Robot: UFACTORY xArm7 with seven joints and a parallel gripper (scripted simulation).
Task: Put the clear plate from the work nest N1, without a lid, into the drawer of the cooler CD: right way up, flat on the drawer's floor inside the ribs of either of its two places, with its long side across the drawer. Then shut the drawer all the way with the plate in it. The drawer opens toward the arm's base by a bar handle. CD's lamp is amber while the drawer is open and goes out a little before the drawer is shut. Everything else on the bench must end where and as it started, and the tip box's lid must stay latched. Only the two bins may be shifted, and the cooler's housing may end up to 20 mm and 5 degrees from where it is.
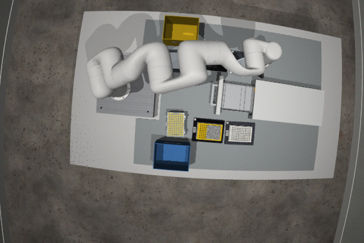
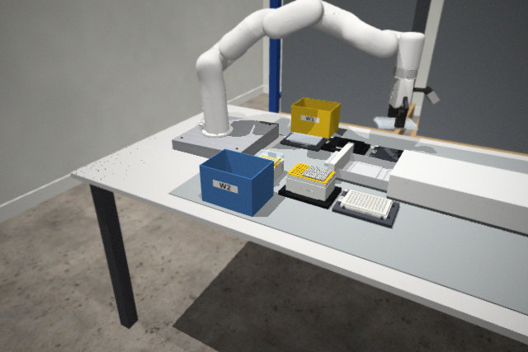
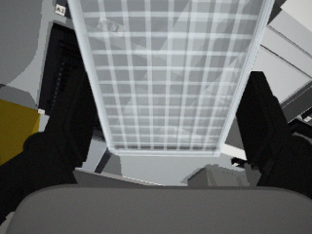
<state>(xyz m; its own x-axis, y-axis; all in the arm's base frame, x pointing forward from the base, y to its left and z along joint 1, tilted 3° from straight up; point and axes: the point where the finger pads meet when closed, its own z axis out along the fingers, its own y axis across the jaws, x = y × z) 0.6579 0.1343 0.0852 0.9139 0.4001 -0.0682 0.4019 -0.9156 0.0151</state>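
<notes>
Right now my hand is 160 mm to the left of the drawer, 140 mm above it and 20 mm past it. The rest, counted from my hand: clear plate: 10 mm below; black plate: 170 mm behind, 140 mm below, 40 mm to the left; dark nest N1: 150 mm below, 30 mm to the left, 10 mm ahead.
</notes>
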